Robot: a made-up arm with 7 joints.
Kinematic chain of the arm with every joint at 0, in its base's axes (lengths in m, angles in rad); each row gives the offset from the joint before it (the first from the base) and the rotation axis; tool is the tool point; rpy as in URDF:
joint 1: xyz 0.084 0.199 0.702 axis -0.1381 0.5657 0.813
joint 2: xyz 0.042 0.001 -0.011 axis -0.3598 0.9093 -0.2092
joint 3: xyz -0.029 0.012 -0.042 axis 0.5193 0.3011 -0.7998
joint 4: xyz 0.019 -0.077 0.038 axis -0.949 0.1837 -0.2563
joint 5: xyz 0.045 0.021 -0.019 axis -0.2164 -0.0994 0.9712
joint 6: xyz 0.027 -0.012 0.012 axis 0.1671 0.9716 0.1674
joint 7: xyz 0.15 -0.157 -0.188 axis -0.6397 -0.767 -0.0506
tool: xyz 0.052 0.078 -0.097 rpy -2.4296 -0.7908 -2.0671
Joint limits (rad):
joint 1: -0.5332..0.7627
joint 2: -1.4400..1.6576
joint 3: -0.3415..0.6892
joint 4: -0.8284..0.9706
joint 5: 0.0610..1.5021
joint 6: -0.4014..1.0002
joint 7: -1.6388..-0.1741
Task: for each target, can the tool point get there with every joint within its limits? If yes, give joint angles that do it. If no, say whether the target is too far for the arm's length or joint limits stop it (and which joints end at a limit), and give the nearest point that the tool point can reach.
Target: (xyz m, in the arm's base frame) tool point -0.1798 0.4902 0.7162
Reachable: no: joint limits stop it (at a limit: joint 1, joint 2, joint 3, joint 5, joint 6, joint 7) | nearest point -0.1634 0.3972 0.7072 | short by 0.095 m
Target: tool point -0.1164 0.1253 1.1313
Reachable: no: joint limits stop it (at a limit: joint 2, joint 3, joint 4, joint 7) | nearest point -0.0884 0.1250 1.0624 | short by 0.074 m
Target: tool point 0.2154 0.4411 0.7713
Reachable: yes | joints 0.3256 -0.6109 -0.1834 -0.6726 0.8675 -0.2811 -1.2952
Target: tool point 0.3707 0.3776 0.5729
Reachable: yes | joints 0.3880 -1.0775 0.4354 0.2288 1.0149 0.0558 -1.0845
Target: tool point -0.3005 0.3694 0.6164
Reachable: no: joint limits stop it (at a limit: joint 1, joint 3, joint 5, joint 7) | nearest point -0.2417 0.3187 0.6332 | short by 0.079 m
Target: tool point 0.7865 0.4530 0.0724
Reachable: no: too far | nearest point 0.4615 0.3254 0.3663 | short by 0.456 m
